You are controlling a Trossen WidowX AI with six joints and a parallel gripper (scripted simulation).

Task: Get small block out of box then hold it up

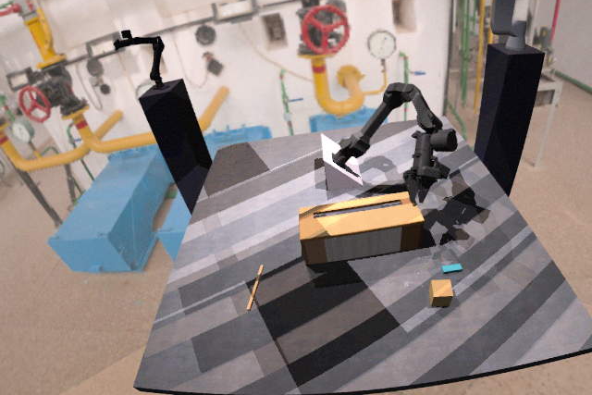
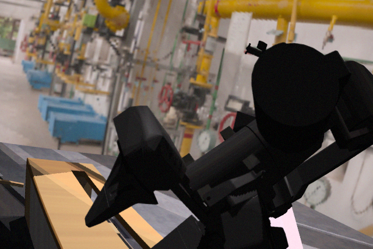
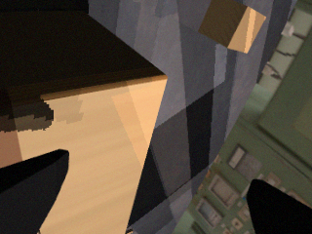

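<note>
Right now my gripper tip is 60 mm past the tan box, 180 mm to the left of it and 110 mm above it. From my gripper tip the other things lie so: thin stick 140 mm ahead, 520 mm to the right, 170 mm below.
</note>
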